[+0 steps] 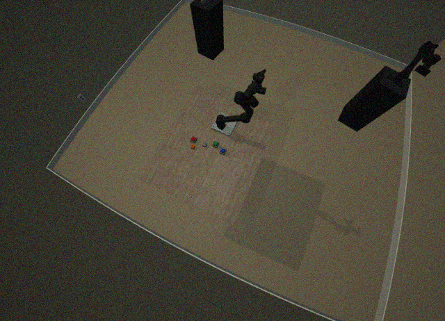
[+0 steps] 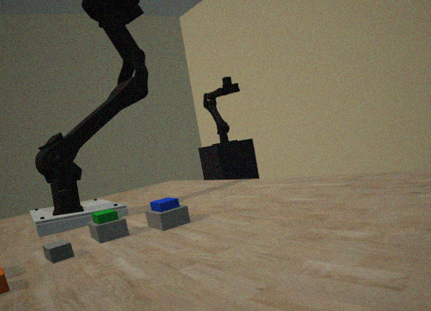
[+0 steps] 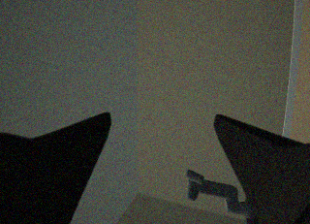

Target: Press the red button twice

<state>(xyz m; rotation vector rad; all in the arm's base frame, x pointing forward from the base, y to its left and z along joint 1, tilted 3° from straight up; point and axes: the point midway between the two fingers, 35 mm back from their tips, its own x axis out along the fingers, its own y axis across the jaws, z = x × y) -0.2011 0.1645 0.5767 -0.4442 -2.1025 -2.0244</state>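
Now: gripper tip 570 mm above the red button, 490 mm short of it and 330 mm to the left of it. From my gripper tip the other things lie so: blue button (570 mm below, 430 mm ahead, 50 mm to the right); then green button (570 mm below, 410 mm ahead, 140 mm to the right); then grey block (590 mm below, 470 mm ahead, 220 mm to the right).
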